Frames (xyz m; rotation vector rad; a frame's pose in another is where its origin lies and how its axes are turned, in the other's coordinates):
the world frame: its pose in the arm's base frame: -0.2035 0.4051 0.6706 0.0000 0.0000 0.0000
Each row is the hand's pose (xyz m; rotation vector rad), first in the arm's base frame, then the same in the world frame.
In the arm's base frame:
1: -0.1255 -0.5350 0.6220 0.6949 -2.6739 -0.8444
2: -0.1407 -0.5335 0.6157 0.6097 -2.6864 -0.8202
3: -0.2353 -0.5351 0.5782 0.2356 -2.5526 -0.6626
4: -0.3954 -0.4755 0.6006 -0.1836 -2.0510 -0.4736
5: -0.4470 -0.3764 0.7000 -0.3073 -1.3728 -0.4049
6: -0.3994 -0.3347 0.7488 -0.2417 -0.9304 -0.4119
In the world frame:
1: 0.0780 -0.9401 -0.0486 0.6949 -2.6739 -0.8444
2: 0.0628 -0.9386 -0.0549 0.6097 -2.6864 -0.8202
3: -0.0318 -0.9402 -0.0924 0.2356 -2.5526 -0.6626
4: -0.1919 -0.8806 -0.0700 -0.1836 -2.0510 -0.4736
5: -0.2435 -0.7815 0.0294 -0.3073 -1.3728 -0.4049
6: -0.1959 -0.7398 0.0782 -0.2417 -0.9304 -0.4119

